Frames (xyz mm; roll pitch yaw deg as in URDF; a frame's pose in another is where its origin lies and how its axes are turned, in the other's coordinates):
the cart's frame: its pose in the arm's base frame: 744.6 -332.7 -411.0 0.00 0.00 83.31
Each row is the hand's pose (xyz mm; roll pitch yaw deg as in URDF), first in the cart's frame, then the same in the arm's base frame.
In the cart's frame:
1: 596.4 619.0 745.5 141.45 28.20 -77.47
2: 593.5 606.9 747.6 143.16 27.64 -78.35
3: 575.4 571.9 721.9 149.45 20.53 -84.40
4: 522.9 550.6 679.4 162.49 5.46 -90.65
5: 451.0 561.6 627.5 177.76 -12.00 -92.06
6: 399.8 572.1 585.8 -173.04 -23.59 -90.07
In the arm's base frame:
1: 199.3 331.8 334.5 141.45 28.20 5.84
2: 211.0 327.5 336.6 143.16 27.64 4.96
3: 243.6 305.4 310.9 149.45 20.53 -1.09
4: 258.7 250.8 268.4 162.49 5.46 -7.34
5: 239.4 180.7 216.5 177.76 -12.00 -8.75
6: 223.0 131.0 174.8 -173.04 -23.59 -6.76

